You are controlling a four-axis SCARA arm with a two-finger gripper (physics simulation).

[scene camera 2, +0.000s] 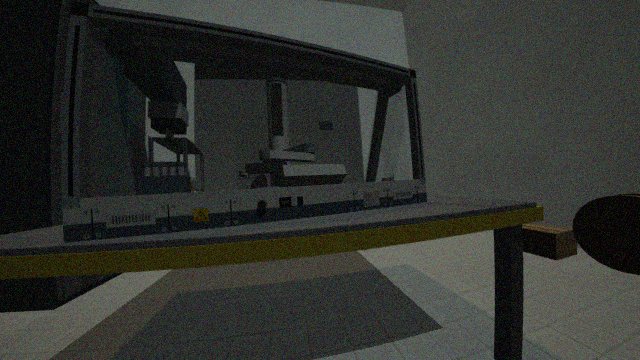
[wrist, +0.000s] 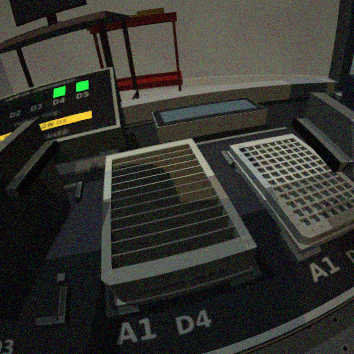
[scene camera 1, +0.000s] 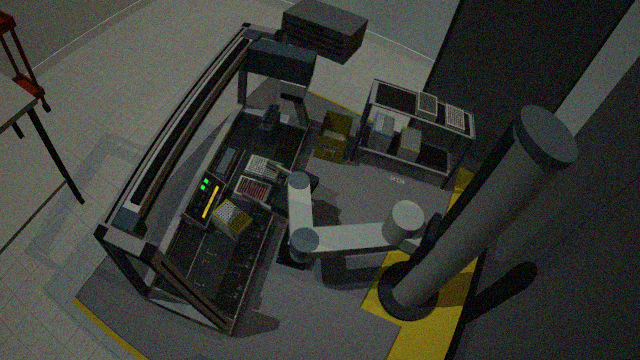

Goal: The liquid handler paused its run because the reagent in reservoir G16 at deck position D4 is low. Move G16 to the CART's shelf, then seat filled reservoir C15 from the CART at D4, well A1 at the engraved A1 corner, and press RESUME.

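Places are measured from the arm's base along level axes (x ahead, y left, z up), in centimetres.
Where they show: gripper, between the fingertips: point(scene camera 2: 263, 172) point(wrist: 169, 115) point(scene camera 1: 255, 177); arm's base, origin of its link: point(scene camera 1: 408, 291).
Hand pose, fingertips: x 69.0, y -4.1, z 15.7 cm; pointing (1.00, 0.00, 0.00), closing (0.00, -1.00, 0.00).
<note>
Things, the pixels of their top centre, and the offset from my fingertips. "pt": a spot on its surface instead.
- Reservoir G16, centre of its top: point(wrist: 159, 188) point(scene camera 1: 252, 188) dz -5.4, dx +0.2, dy +1.3 cm
- status panel, a spot on its surface: point(wrist: 60, 110) pt dz -2.2, dx +11.2, dy +13.1 cm
- white well plate, centre of its top: point(wrist: 298, 171) point(scene camera 1: 263, 166) dz -7.1, dx +2.9, dy -10.7 cm
- yellow tip box, centre of its top: point(scene camera 1: 231, 215) dz -1.4, dx -0.9, dy +17.0 cm
- low blue-topped box, a spot on its surface: point(wrist: 210, 112) point(scene camera 1: 228, 161) pt dz -6.3, dx +15.3, dy -4.4 cm
- yellow bin, centre of its top: point(scene camera 1: 336, 126) dz -0.9, dx -13.0, dy -41.0 cm
Reservoir G16 point(scene camera 1: 253, 188) point(wrist: 170, 215), a pale open frame with thin cross slats over dark troughs, sits at D4, beside the engraved "A1 D4". My gripper point(wrist: 169, 115) is open and empty; its two fingers show wide apart at the left and right of the wrist view, with the reservoir between and beyond them, apart from both. The CART point(scene camera 1: 397, 97) stands at the back right in the first scene view. Two flat pieces of labware point(scene camera 1: 427, 104) point(scene camera 1: 455, 116) lie on its top; I cannot tell which is C15. The status panel point(scene camera 1: 200, 206) point(wrist: 60, 110) shows green D4 and D5 lamps and a yellow bar. RESUME cannot be made out.
A white well plate point(scene camera 1: 262, 167) point(wrist: 295, 185) sits right of D4, under the right finger's side. A yellow tip box point(scene camera 1: 232, 217) stands on the deck. A low blue-topped box point(scene camera 1: 227, 161) point(wrist: 210, 112) lies behind. A yellow bin point(scene camera 1: 332, 152) stands between deck and cart. The gantry frame surrounds the deck.
</note>
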